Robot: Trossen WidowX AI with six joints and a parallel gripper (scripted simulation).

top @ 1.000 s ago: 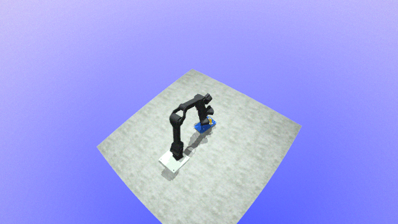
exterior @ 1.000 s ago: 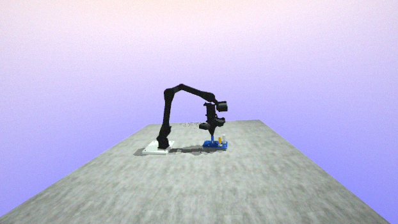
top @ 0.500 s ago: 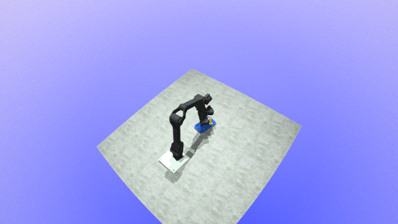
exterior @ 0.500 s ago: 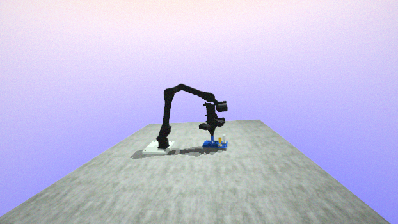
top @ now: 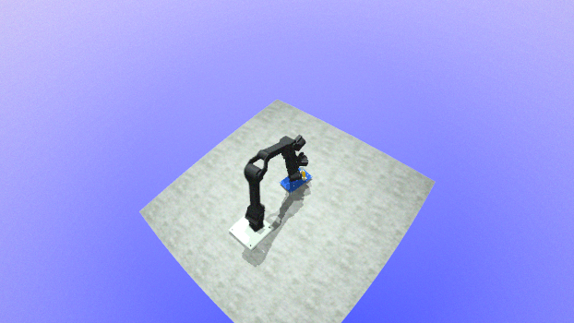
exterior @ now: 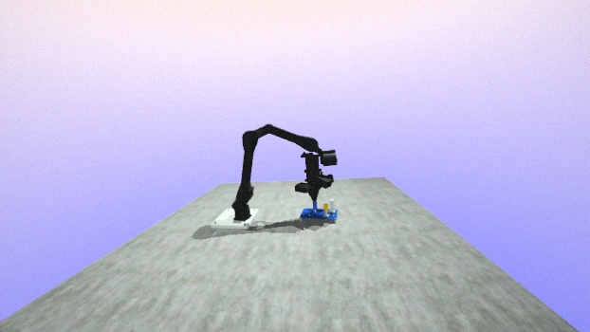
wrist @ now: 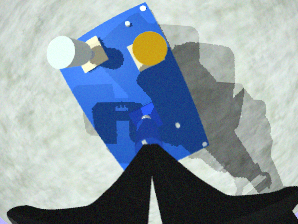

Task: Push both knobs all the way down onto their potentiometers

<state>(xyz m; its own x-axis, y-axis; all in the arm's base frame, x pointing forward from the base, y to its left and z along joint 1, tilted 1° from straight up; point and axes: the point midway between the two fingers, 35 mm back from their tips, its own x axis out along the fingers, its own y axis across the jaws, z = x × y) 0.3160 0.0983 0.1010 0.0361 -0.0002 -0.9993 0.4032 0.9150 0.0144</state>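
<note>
The blue knob lies 1 cm below my gripper tip. The rest, counted from my gripper tip: orange knob (5 cm ahead, 2 cm to the right, 2 cm below); then dark blue part (3 cm below).
</note>
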